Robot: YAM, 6 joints.
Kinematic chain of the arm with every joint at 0, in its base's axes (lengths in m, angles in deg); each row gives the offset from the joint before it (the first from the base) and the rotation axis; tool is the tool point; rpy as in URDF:
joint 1: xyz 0 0 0.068 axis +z
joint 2: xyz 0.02 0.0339 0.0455 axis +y
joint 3: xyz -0.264 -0.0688 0 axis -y
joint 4: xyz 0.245 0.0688 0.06 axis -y
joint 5: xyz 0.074 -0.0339 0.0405 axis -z
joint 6: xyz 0.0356 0 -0.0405 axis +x
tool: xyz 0 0 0 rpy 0 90 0
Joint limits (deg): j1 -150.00..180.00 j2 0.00..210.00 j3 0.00..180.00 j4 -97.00..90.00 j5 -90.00..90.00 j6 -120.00..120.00
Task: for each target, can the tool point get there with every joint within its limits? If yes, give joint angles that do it. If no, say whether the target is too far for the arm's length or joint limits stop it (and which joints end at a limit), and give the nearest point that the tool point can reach.
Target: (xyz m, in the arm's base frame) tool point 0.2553 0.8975 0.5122
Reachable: no: too far | nearest point 0.1624 0.5709 0.3639 | short by 0.371 m
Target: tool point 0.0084 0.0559 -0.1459
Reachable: yes | joints 71.53 176.82 38.95 -5.12 -15.84 37.27
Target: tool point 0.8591 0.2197 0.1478
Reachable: no: too far | nearest point 0.6252 0.1599 0.1382 | short by 0.242 m
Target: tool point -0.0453 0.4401 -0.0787
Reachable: yes | joints 94.74 155.58 91.16 -13.87 -14.26 82.64
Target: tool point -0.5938 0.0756 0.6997
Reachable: no: too far | nearest point -0.4560 0.0581 0.5589 | short by 0.198 m
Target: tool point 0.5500 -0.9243 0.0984
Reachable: no: too far | nearest point 0.3302 -0.5550 0.1045 | short by 0.430 m
